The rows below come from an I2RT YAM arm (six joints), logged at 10 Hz.
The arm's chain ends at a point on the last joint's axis. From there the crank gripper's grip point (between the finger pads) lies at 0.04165 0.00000 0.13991 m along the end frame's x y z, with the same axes.
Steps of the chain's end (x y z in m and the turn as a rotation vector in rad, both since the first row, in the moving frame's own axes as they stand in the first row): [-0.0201 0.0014 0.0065 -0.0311 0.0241 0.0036]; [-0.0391 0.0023 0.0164 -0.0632 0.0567 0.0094]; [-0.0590 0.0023 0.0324 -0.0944 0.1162 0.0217]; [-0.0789 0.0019 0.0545 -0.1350 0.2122 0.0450]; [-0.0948 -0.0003 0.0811 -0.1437 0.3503 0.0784]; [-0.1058 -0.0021 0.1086 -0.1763 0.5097 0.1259]
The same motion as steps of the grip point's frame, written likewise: [-0.0167 0.0059 0.0054 -0.0311 0.0241 0.0036]; [-0.0313 0.0115 0.0135 -0.0632 0.0567 0.0094]; [-0.0432 0.0163 0.0260 -0.0944 0.1162 0.0217]; [-0.0509 0.0225 0.0412 -0.1350 0.2122 0.0450]; [-0.0504 0.0234 0.0567 -0.1437 0.3503 0.0784]; [-0.0452 0.0289 0.0682 -0.1763 0.5097 0.1259]
